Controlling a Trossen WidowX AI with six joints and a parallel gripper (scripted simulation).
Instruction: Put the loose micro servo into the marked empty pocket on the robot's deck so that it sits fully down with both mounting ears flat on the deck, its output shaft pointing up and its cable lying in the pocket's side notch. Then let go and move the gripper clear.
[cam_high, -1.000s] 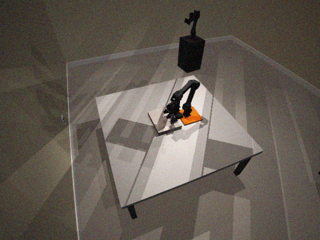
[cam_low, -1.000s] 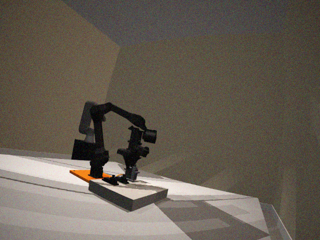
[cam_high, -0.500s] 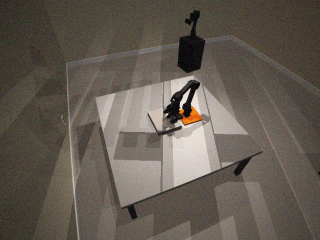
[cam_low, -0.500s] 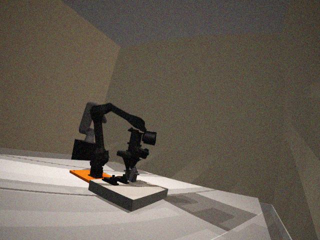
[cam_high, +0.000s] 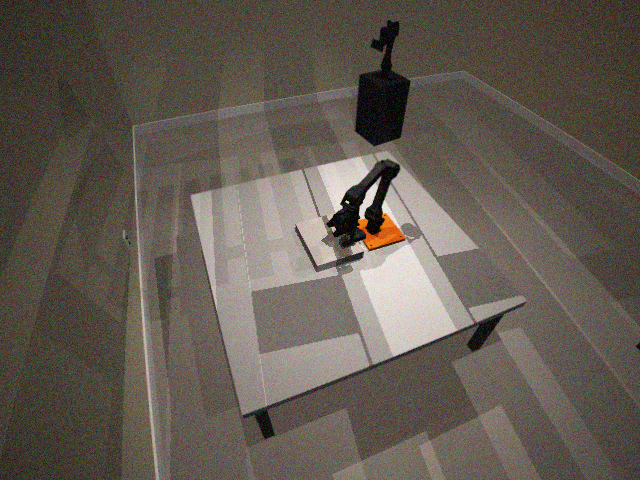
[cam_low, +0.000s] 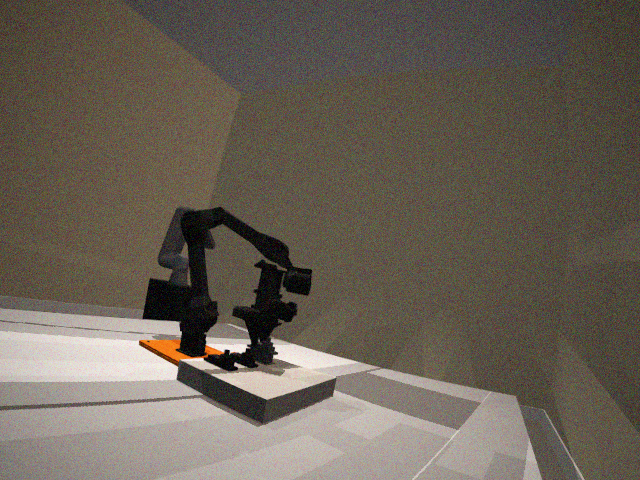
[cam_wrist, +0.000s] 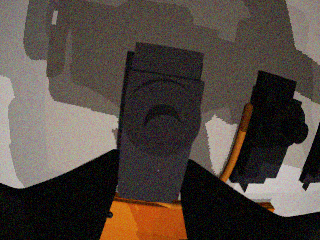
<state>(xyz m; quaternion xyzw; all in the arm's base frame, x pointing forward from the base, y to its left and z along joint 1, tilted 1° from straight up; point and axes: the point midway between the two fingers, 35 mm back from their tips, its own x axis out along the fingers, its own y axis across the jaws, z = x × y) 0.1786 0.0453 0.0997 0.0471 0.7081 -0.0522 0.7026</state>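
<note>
Right now the pale grey deck is 11 cm ahead of my gripper tip, 9 cm to the right of it and 6 cm below it.
</note>
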